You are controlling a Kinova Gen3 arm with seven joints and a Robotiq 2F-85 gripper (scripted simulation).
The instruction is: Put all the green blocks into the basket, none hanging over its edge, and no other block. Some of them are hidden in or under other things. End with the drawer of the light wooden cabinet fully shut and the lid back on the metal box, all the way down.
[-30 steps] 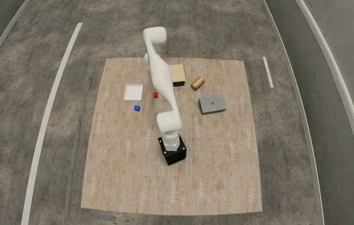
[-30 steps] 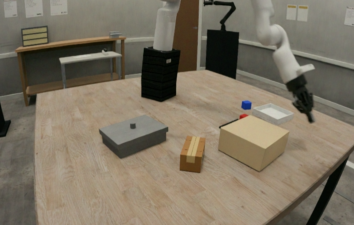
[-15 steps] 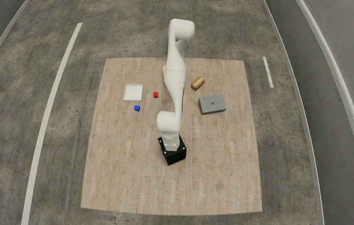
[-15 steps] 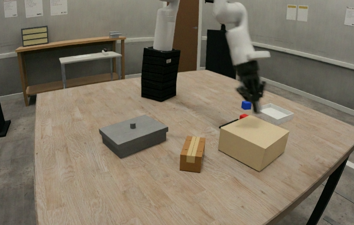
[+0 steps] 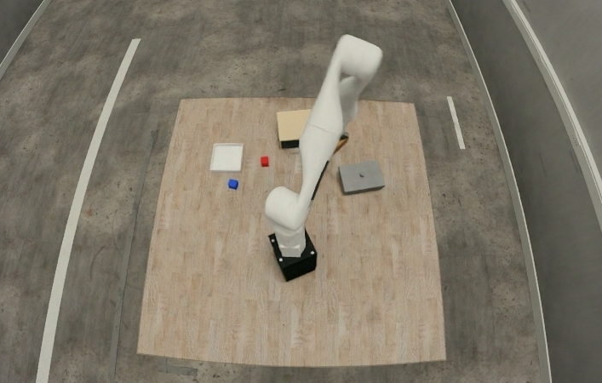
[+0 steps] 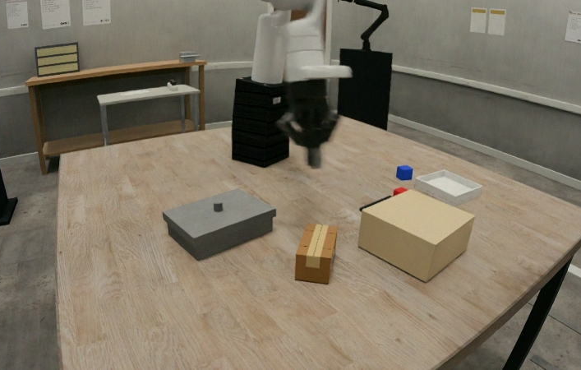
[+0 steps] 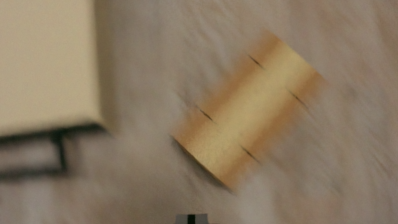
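The lid lies 10 cm behind my hand, 15 cm to the right of it and 12 cm below it. Also, from my hand: small cardboard box (9 cm ahead, 3 cm to the right, 13 cm below); then grey metal box (10 cm behind, 15 cm to the right, 14 cm below); then drawer (12 cm ahead, 16 cm to the left, 13 cm below).
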